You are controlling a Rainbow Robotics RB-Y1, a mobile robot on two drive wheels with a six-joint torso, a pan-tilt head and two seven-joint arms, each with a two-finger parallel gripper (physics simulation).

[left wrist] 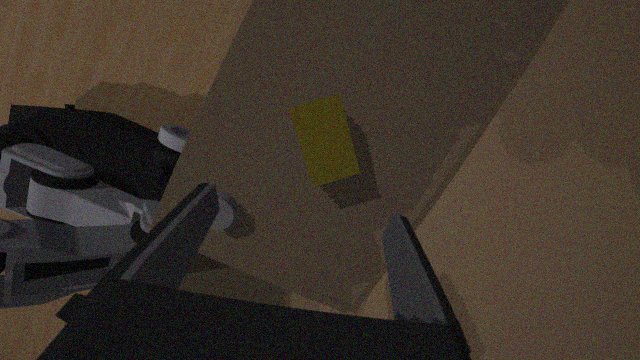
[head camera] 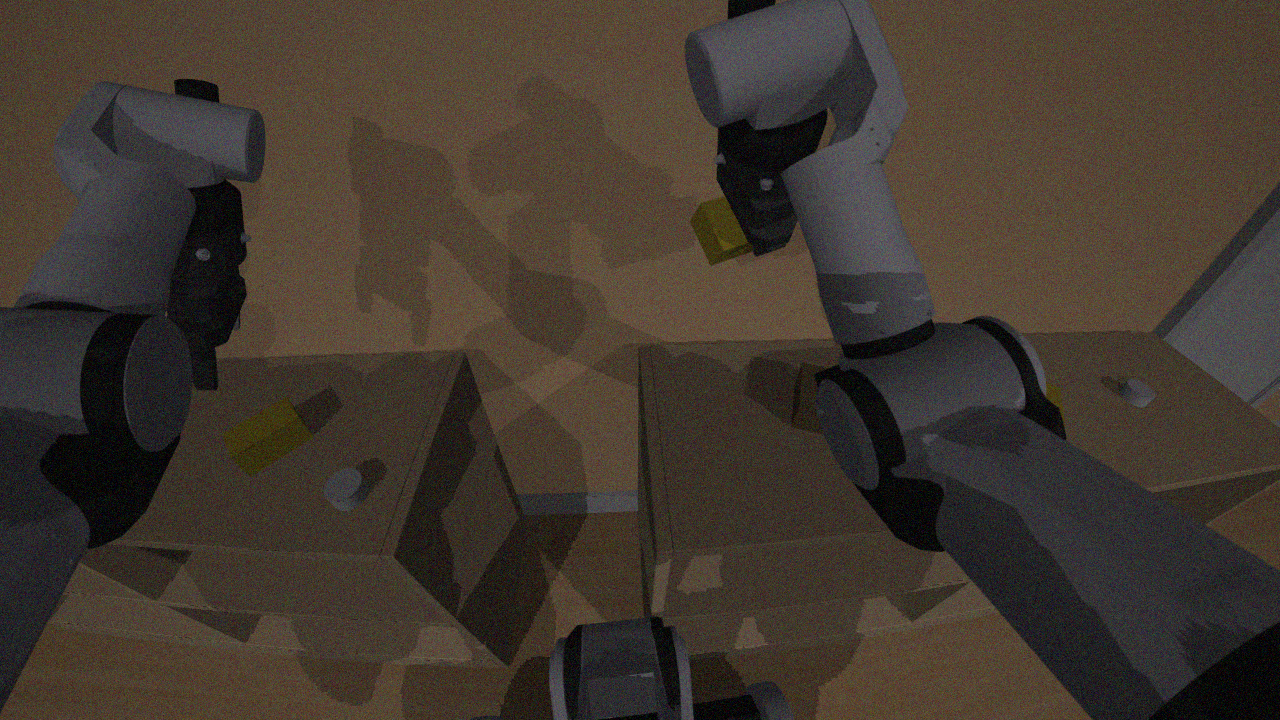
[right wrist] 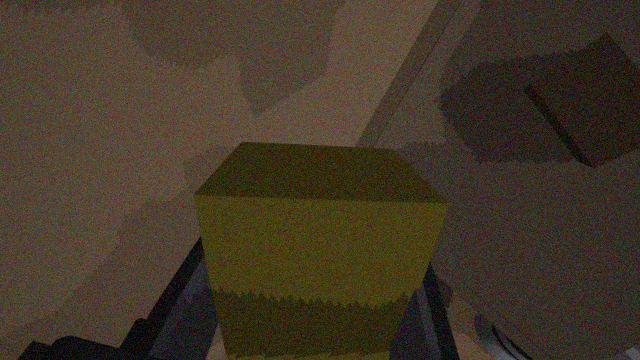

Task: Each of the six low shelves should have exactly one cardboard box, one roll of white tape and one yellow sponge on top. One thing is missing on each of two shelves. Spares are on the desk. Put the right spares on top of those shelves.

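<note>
My left gripper is open and empty above the shelf at the picture's left. A white tape roll stands on that shelf near a yellow sponge; one open finger partly covers the roll in the left wrist view. My right gripper is shut on another yellow sponge, held behind the right-hand shelf. That shelf bears a cardboard box, a tape roll and a partly hidden sponge.
A gap separates the two shelves, with a pale strip on the floor between them. A light panel stands at the right edge of the head view. My right arm hides part of the right-hand shelf. The robot's base is beside the left-hand shelf.
</note>
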